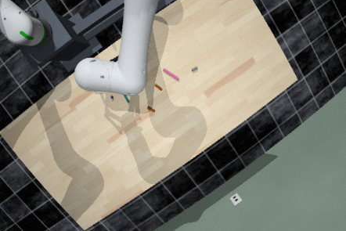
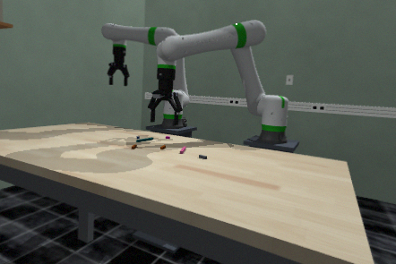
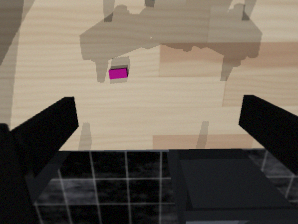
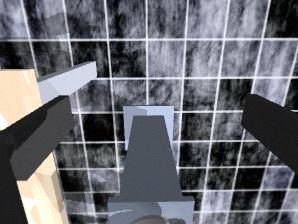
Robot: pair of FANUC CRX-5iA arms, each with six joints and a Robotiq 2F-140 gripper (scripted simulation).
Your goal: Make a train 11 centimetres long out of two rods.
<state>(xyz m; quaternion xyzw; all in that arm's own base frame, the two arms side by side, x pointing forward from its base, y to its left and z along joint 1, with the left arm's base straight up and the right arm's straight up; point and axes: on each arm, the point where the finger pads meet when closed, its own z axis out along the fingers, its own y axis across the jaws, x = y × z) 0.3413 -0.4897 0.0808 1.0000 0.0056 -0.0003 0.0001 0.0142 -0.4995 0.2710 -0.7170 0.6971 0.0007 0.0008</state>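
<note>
My left gripper is now 150 mm short of the turquoise rod and 80 mm above it. From my left hand the other things lie so: magenta rod (80 mm below, 40 mm to the left, 20 mm ahead); small blue rod (130 mm ahead, 80 mm below, 60 mm to the right); pink rod (250 mm to the left, 200 mm ahead, 80 mm below).
</note>
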